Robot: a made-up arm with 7 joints. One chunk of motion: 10 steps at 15 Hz.
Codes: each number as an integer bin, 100 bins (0 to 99) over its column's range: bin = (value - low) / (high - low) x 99, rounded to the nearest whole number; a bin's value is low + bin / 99 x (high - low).
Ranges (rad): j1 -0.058..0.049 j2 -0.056..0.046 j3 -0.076..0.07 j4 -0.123..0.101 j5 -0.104..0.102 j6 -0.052..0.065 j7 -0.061..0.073
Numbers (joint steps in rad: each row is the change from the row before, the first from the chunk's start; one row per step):
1: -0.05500 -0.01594 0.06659 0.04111 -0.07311 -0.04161 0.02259
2: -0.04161 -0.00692 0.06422 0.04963 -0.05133 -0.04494 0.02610
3: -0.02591 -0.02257 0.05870 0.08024 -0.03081 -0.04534 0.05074
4: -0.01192 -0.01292 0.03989 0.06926 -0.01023 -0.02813 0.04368
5: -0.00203 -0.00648 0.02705 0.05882 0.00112 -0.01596 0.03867
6: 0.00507 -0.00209 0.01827 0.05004 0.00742 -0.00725 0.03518
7: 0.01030 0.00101 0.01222 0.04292 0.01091 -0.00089 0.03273
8: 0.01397 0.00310 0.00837 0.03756 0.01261 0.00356 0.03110
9: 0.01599 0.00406 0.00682 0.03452 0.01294 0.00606 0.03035
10: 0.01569 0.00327 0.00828 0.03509 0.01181 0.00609 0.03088
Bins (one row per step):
1: 3 39 97 73 15 9 62
2: 15 48 95 76 25 6 64
3: 30 32 91 90 35 6 83
4: 43 42 79 85 45 20 77
5: 52 48 70 80 51 30 74
6: 58 52 64 76 54 38 71
7: 63 55 60 73 55 43 69
8: 67 57 57 71 56 47 68
9: 68 58 56 70 56 49 67
10: 68 58 57 70 56 49 68

